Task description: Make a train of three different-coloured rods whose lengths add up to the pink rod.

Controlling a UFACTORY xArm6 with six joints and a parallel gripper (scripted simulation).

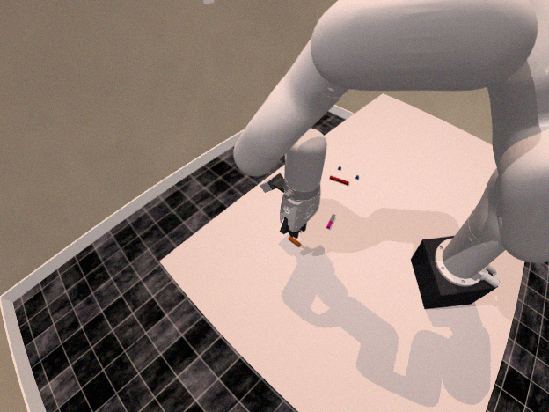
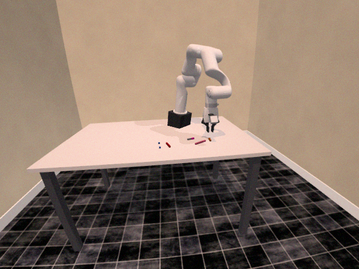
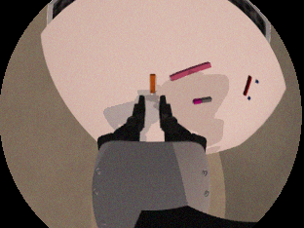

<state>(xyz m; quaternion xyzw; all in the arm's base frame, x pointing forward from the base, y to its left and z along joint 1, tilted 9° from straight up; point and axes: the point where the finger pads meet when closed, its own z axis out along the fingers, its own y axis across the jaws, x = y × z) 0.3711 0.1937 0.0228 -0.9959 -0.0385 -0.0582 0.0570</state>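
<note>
My hand is 80 mm above the orange rod. Round my hand: magenta rod (120 mm to the right, 80 mm below, 30 mm behind); grey rod (140 mm to the right, 80 mm below, 20 mm behind); pink rod (80 mm below, 70 mm to the right, 40 mm ahead).
</note>
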